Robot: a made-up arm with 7 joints. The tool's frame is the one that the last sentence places. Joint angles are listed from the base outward.
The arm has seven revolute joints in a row. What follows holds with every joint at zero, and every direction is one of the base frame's. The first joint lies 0.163 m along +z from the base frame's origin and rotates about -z. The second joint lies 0.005 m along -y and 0.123 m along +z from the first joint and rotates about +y. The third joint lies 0.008 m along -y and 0.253 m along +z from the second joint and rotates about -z. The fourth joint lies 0.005 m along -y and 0.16 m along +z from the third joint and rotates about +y. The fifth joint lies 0.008 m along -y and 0.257 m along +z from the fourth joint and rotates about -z. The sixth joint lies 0.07 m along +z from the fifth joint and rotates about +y. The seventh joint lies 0.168 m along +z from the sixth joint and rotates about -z. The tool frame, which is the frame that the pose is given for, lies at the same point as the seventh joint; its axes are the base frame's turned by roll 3.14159, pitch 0 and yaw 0 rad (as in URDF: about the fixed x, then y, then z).
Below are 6 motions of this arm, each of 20 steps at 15 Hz.
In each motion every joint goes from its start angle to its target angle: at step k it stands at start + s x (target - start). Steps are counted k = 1, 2, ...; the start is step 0. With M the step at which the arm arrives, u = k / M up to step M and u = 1 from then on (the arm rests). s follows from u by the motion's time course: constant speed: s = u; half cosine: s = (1 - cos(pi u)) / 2; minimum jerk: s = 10 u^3 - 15 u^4 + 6 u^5.
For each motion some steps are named. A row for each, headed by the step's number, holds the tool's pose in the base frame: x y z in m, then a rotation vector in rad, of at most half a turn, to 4 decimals.
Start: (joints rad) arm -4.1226 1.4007 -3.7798 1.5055 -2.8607 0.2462 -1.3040
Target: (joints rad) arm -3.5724 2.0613 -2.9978 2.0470 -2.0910 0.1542 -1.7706
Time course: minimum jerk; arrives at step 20
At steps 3, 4, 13, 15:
3: -0.4756 -0.1705 0.7518 -2.4965 1.3912 -1.0083
4: -0.4713 -0.1670 0.7492 -2.4736 1.4526 -0.9861
13: -0.3625 -0.1786 0.6421 -1.8957 2.3901 -0.2802
15: -0.3444 -0.1896 0.6092 -1.8014 2.4655 -0.1354

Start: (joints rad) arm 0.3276 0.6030 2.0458 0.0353 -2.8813 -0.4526 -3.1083
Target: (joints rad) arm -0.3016 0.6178 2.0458 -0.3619 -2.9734 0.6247 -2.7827
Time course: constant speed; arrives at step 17
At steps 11, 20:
11: 0.5473 0.1636 0.9718 0.9145 -2.0074 0.1484
20: 0.4792 0.3709 0.8787 0.9929 -1.5153 0.7217

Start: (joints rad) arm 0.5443 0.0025 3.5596 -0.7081 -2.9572 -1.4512 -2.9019
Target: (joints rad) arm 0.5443 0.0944 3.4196 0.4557 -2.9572 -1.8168 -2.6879
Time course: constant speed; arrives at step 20
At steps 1, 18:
1: 0.0783 -0.0520 1.0716 1.4434 1.8941 -0.5531
18: -0.0951 0.1746 0.9376 0.7545 0.8241 -0.5080

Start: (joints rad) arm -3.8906 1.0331 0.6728 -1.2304 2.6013 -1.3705 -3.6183
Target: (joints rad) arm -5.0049 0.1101 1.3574 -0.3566 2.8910 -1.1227 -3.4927
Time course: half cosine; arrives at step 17
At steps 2, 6, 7, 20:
2: -0.1770 -0.4950 0.7972 -0.7972 1.6023 0.9441
6: -0.0429 -0.4844 0.8863 -0.8335 1.7830 0.9677
7: -0.0023 -0.4630 0.9192 -0.8569 1.8474 0.9480
20: 0.0278 -0.1123 1.1172 -1.1385 2.0412 0.4146

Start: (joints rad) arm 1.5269 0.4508 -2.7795 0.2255 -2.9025 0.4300 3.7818
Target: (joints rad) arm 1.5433 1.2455 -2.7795 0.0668 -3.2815 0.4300 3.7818
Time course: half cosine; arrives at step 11
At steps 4, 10, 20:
4: 0.0185 -0.5548 0.9913 -2.2121 -0.4864 -0.3794
10: 0.0190 -0.8583 0.5472 -1.5019 -0.5198 -0.5931
20: 0.0188 -0.8628 0.5319 -1.4814 -0.5192 -0.6008

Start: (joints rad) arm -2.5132 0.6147 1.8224 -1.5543 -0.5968 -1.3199 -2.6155
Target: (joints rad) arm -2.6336 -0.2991 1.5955 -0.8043 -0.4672 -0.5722 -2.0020
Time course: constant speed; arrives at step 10
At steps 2, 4, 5, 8, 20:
2: -0.3434 -0.2572 0.6081 -1.0546 0.4176 1.0536
4: -0.3086 -0.3091 0.7027 -0.8700 0.8387 1.2387
5: -0.2768 -0.3359 0.7502 -0.7725 1.0470 1.3291
8: -0.1215 -0.4121 0.8731 -0.4688 1.6688 1.5700
20: 0.0261 -0.4515 0.9221 -0.2687 2.0871 1.6840

